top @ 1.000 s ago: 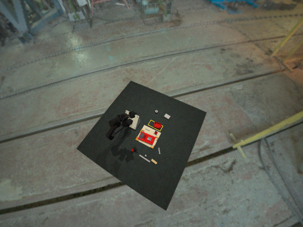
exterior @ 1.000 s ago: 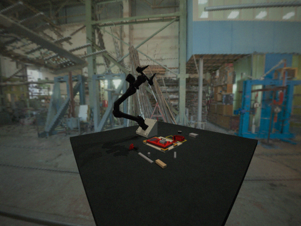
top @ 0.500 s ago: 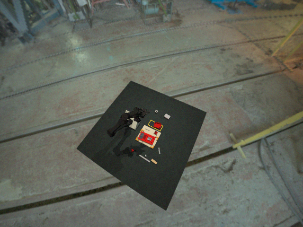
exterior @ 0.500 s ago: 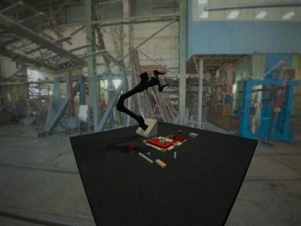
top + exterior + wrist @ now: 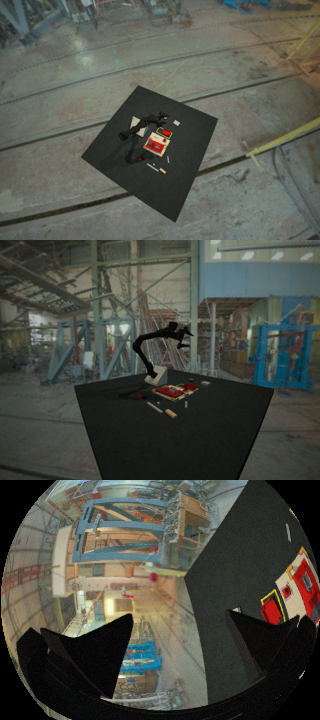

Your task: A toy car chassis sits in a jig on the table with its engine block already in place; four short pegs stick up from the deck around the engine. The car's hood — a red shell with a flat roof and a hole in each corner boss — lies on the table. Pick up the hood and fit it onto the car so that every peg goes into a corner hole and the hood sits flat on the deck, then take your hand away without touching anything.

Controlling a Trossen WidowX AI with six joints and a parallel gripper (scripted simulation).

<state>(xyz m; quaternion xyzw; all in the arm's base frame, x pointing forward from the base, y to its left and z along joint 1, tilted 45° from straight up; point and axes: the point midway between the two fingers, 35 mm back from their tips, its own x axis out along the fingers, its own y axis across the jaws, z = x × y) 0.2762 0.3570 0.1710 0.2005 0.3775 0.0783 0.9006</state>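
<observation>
My gripper tip is now 400 mm above the red hood, 20 mm past it and 10 mm to the right of it. The rest, counted from my gripper tip: grey bar (430 mm to the right, 400 mm below, 70 mm ahead); grey engine block (380 mm below, 200 mm to the right, 10 mm behind); beige jig (400 mm below, 190 mm to the right, 30 mm behind).
</observation>
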